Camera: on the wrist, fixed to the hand. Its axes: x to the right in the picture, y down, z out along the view.
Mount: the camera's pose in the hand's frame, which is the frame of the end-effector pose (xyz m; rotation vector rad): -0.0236 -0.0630 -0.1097 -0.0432 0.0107 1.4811
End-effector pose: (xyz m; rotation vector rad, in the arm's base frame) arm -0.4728 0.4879 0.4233 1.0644 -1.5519 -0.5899
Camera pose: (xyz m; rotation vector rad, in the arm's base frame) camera -0.3492 0.4973 0.3888 -0.2802 -1.8179 0.4139
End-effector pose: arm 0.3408 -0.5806 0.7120 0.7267 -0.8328 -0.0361
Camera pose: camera 0.4151 -0.5585 0.6093 -0.0655 -1.1826 1.2626
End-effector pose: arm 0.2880 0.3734 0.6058 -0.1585 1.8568 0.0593
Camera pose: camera 0.1992 0.2995 0.6625 1.1977 1.6023 1.0951
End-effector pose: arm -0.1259 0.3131 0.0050 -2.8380 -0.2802 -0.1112
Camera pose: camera -0.1670 0.3363 0.1247 -2.3307 1.7420 0.1805
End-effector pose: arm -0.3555 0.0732 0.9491 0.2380 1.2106 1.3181
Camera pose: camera -0.3972 -0.0185 0.8690 1.2532 0.9338 2.5627
